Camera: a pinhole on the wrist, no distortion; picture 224 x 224 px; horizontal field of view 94.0 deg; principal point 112.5 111.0 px. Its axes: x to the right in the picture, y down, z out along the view. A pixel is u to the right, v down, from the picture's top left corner.
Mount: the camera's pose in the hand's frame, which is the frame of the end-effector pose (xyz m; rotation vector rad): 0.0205 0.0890 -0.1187 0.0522 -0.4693 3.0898
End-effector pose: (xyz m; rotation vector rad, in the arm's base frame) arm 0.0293 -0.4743 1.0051 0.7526 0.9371 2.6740
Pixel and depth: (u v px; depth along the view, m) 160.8 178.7 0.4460
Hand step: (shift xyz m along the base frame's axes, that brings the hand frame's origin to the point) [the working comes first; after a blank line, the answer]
In the camera's frame: 0.2063 0.2891 0.4460

0.2807 0.3031 -0.1180
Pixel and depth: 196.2 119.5 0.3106
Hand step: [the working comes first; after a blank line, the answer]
In the camera's frame: 0.2489 0.0253 0.3106

0.2814 0.0356 0.0170
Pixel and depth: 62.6 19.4 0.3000
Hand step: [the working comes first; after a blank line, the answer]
In the camera's frame: -0.1433 -0.2631 0.3000

-0.0307 -0.0049 0.3886
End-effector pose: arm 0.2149 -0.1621 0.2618 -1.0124 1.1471 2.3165
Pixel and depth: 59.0 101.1 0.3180
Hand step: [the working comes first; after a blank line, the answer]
In the camera's frame: -0.1629 -0.0301 0.3180

-0.2266 0.1381 -0.0534
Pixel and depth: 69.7 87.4 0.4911
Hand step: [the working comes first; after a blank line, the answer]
In the camera's frame: -0.2013 -0.1110 0.4911

-0.3550 0.2728 0.0043
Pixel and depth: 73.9 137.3 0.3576
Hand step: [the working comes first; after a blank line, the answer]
In the camera's frame: -0.1322 0.0900 0.3576

-0.1320 0.2167 -0.0963
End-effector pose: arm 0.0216 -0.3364 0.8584 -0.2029 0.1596 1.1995
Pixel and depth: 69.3 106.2 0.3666
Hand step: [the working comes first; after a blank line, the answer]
In the camera's frame: -0.1516 -0.0168 0.3666

0.0738 0.2199 0.1822
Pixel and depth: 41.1 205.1 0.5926
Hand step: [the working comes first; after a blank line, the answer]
In the camera's frame: -0.4051 0.5339 0.5926

0.7197 0.2482 0.2097
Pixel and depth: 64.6 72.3 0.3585
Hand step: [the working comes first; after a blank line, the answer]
In the camera's frame: -0.1644 -0.1328 0.3585

-0.0261 0.2791 0.1962
